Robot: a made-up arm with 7 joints.
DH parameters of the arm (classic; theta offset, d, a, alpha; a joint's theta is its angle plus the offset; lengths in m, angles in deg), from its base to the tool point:
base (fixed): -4.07 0 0 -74.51
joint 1: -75.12 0.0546 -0.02 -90
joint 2: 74 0.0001 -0.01 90
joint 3: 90 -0.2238 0.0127 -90
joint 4: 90 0.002 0.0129 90
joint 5: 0 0.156 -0.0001 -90
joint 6: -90 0 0.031 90
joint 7: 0 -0.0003 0 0
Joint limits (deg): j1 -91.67..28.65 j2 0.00..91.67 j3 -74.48..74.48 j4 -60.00..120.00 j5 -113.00..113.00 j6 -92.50..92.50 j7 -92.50..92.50
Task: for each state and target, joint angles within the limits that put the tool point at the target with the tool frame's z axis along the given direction. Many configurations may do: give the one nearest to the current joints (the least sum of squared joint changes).
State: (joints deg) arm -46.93 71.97 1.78 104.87 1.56 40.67 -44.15
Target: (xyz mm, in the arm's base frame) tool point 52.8 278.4 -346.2 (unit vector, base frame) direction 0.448 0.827 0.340
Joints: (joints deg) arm -20.91 33.43 34.49 92.47 -31.28 10.58 -44.15
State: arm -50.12 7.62 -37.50 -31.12 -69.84 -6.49 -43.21
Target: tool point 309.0 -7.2 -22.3 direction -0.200 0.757 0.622
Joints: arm -62.91 19.08 -22.17 -3.20 -64.59 -11.43 -43.21
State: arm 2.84 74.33 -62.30 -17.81 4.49 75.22 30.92
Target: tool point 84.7 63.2 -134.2 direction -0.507 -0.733 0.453
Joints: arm -23.93 57.05 -70.92 -59.53 29.98 48.80 30.92
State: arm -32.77 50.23 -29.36 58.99 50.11 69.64 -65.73
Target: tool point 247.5 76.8 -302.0 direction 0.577 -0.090 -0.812
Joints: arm -56.74 2.24 -20.80 97.11 42.69 85.42 -65.73
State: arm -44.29 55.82 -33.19 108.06 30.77 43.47 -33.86
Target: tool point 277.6 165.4 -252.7 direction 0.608 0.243 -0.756
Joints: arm -57.06 15.43 -55.95 98.83 55.95 87.27 -33.86
